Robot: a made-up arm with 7 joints.
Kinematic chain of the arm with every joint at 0, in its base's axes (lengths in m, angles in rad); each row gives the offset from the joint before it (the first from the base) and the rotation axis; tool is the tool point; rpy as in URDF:
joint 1: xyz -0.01 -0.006 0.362 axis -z
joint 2: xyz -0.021 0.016 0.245 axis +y
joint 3: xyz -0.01 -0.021 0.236 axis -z
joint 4: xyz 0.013 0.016 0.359 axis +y
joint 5: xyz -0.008 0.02 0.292 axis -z
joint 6: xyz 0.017 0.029 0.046 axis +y
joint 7: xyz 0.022 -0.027 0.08 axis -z
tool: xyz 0.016 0.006 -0.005 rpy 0 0 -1.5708
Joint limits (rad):
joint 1: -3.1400..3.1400
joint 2: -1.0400..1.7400
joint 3: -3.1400..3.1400
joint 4: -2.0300..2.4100
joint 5: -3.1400..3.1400
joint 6: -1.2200..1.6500
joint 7: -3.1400..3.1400
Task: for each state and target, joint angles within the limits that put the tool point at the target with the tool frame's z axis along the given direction. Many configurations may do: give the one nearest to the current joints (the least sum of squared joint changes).
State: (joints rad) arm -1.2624 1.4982 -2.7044 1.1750 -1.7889 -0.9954 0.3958
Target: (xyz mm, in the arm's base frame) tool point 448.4 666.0 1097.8 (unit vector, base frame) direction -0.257 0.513 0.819
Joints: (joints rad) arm -1.0321 1.3434 -3.1400 0.7178 -2.0157 -0.5641 0.3732
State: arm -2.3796 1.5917 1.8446 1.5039 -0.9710 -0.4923 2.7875
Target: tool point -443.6 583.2 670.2 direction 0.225 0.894 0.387
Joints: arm -2.8327 1.4512 1.6011 1.5180 -1.4176 -0.3613 2.8271
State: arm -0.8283 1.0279 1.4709 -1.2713 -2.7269 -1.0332 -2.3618
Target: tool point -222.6 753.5 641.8 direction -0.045 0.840 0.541
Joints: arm -1.4161 1.5021 1.6431 -1.2520 -2.5716 -1.1587 -2.3623
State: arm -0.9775 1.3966 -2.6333 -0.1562 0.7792 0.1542 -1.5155
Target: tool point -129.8 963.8 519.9 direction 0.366 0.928 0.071
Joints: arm -1.7866 1.6658 -2.1831 -0.2231 1.1853 -0.4970 -1.5855
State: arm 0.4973 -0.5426 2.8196 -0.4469 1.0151 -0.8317 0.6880
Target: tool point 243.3 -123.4 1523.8 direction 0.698 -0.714 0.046
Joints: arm 0.4921 0.1115 2.7686 -0.4692 0.7901 -1.0672 0.6627
